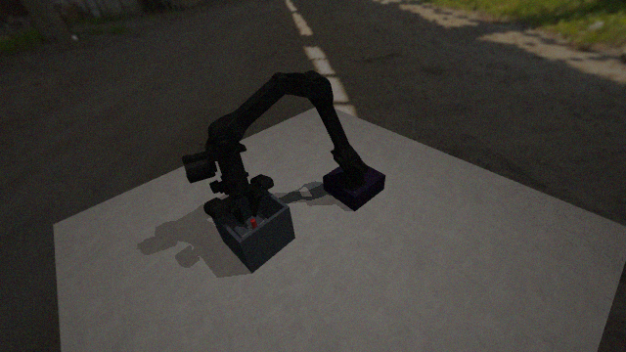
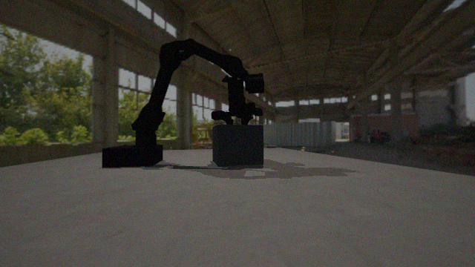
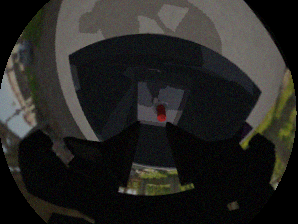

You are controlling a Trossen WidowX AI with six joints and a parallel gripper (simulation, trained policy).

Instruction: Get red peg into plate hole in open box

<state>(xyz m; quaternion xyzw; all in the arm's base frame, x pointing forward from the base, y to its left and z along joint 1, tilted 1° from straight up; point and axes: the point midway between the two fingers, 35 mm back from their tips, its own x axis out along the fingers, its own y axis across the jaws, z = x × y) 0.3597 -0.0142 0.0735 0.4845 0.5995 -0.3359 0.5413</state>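
Right now my gripper tip is 1 cm past the red peg, 1 cm to the left of it and 5 cm above it. The rest, counted from my gripper tip: plate: 1 cm behind, 1 cm to the right, 6 cm below.
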